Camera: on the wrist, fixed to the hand. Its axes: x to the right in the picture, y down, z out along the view.
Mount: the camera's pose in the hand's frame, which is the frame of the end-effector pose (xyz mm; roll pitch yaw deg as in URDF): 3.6 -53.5 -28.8 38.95 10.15 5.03
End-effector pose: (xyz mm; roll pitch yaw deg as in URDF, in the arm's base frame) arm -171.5 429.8 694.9 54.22 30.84 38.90
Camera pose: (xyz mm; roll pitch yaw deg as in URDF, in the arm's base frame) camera -188.2 406.2 641.3 99.63 32.07 52.10
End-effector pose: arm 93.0 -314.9 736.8 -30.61 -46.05 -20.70
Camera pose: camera 72.2 -371.9 741.1 8.60 -34.76 -21.78
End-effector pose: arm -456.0 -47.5 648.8 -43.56 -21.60 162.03
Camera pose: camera -435.5 7.5 665.0 -4.09 -10.77 158.59
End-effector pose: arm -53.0 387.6 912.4 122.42 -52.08 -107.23
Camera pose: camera -10.0 347.4 897.0 150.62 -61.21 -94.94
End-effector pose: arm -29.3 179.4 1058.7 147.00 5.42 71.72
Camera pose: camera -85.8 201.3 1053.4 -174.50 -5.81 73.08
